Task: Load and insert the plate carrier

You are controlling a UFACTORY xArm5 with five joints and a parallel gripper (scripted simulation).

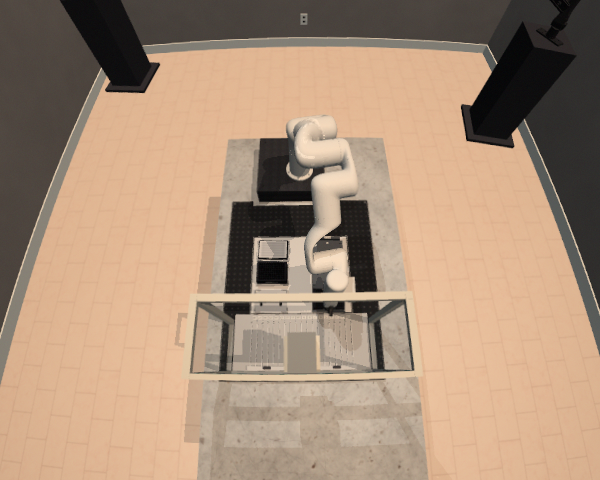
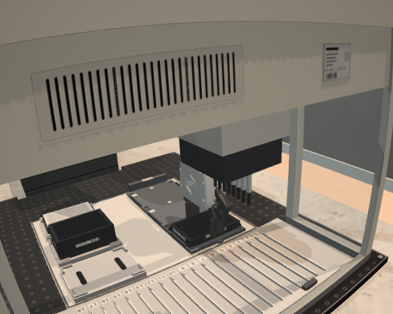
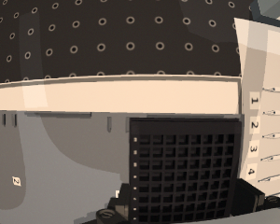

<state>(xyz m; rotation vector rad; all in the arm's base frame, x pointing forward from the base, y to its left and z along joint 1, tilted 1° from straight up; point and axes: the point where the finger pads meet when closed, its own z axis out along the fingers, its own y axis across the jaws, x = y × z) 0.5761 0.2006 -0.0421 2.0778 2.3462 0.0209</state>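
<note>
My hand is 1 cm above the plate. Round my hand: plate carrier (11 cm behind, 1 cm to the right, 1 cm below).
</note>
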